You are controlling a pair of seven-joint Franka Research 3 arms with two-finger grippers.
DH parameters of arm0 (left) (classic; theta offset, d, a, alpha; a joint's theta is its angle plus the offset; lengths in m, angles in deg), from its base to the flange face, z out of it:
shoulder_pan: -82.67 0.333 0 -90
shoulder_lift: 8.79 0 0 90
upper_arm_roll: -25.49 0.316 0.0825 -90
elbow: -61.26 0 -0.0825 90
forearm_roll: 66.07 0.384 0 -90
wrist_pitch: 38.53 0 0.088 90
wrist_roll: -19.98 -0.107 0 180
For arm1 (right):
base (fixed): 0 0 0 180
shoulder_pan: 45.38 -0.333 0 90
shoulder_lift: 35.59 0 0 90
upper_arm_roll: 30.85 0.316 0.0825 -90
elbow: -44.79 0 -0.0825 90
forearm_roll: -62.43 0.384 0 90
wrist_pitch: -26.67 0 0.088 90
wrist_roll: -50.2 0.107 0 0
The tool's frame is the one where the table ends.
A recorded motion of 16 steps. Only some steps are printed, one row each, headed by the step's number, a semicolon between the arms.
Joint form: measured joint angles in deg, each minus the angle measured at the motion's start. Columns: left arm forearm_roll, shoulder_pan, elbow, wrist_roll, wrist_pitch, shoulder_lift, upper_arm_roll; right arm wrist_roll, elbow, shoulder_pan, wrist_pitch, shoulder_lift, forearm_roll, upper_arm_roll.
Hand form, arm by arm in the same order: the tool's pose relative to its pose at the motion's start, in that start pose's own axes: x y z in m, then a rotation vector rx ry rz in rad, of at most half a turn. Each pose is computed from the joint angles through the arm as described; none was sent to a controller.
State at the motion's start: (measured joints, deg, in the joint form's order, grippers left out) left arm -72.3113 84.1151 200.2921 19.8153 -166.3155 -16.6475 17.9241; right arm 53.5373 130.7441 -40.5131 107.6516 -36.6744 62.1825 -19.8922
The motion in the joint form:
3: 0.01 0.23 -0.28 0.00 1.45 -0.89 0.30; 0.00 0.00 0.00 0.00 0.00 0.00 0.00
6: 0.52 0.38 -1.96 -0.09 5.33 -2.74 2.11; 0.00 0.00 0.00 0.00 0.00 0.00 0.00
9: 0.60 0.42 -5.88 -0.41 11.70 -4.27 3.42; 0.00 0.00 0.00 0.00 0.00 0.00 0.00
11: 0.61 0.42 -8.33 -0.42 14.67 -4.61 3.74; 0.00 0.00 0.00 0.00 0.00 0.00 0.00
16: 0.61 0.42 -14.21 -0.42 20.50 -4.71 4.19; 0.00 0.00 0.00 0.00 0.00 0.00 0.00
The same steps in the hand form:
3: -0.0019 -0.0035 -0.0073 -0.0006 -0.0043 -0.0076; 0.0000 0.0000 0.0000 0.0000 0.0000 0.0000
6: -0.0031 -0.0170 -0.0306 -0.0010 -0.0083 -0.0298; 0.0000 0.0000 0.0000 0.0000 0.0000 0.0000
9: -0.0017 -0.0239 -0.0653 -0.0089 -0.0230 -0.0386; 0.0000 0.0000 0.0000 0.0000 0.0000 0.0000
11: 0.0006 -0.0245 -0.0837 -0.0120 -0.0259 -0.0395; 0.0000 0.0000 0.0000 0.0000 0.0000 0.0000
16: 0.0072 -0.0240 -0.1245 -0.0178 -0.0229 -0.0374; 0.0000 0.0000 0.0000 0.0000 0.0000 0.0000

